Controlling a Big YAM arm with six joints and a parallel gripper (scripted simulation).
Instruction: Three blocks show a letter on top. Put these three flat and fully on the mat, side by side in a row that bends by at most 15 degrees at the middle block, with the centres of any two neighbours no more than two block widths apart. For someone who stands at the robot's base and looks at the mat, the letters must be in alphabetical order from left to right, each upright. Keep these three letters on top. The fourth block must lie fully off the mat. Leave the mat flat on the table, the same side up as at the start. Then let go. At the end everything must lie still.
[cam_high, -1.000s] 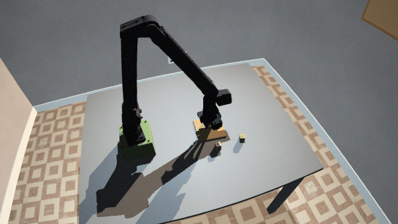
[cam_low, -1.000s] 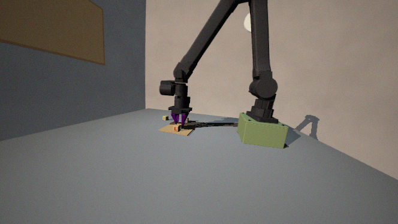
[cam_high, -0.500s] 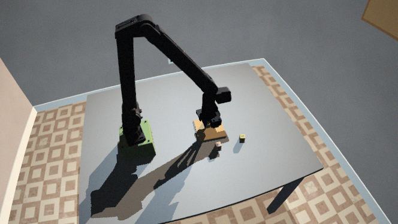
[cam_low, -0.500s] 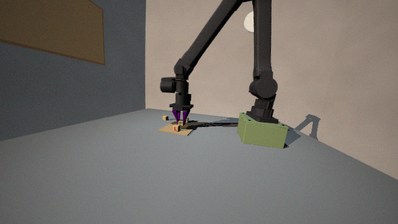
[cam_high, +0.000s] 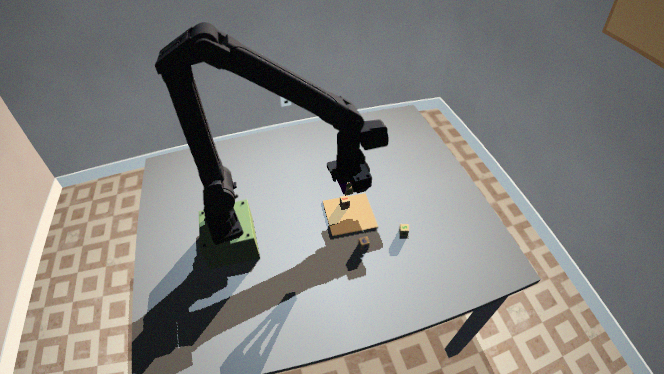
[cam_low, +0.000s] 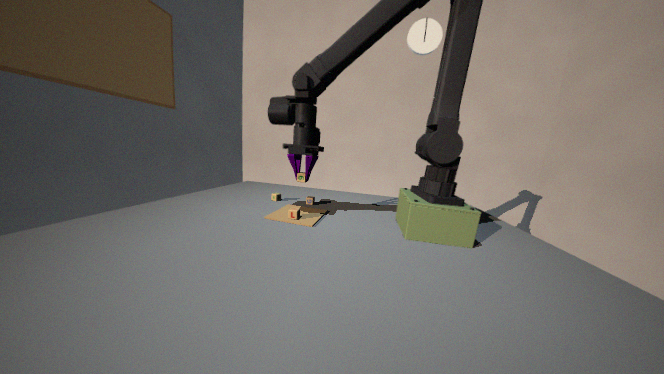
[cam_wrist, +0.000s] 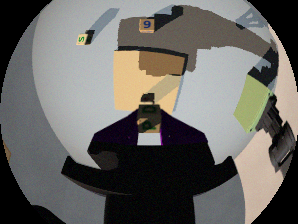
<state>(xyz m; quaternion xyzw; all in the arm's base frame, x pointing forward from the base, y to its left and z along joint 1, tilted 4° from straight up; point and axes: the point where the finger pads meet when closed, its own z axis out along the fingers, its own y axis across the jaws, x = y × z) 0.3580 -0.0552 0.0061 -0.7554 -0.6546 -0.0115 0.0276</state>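
The block lies right at my hand. Round my hand: tan mat 10 mm ahead, 110 mm below.
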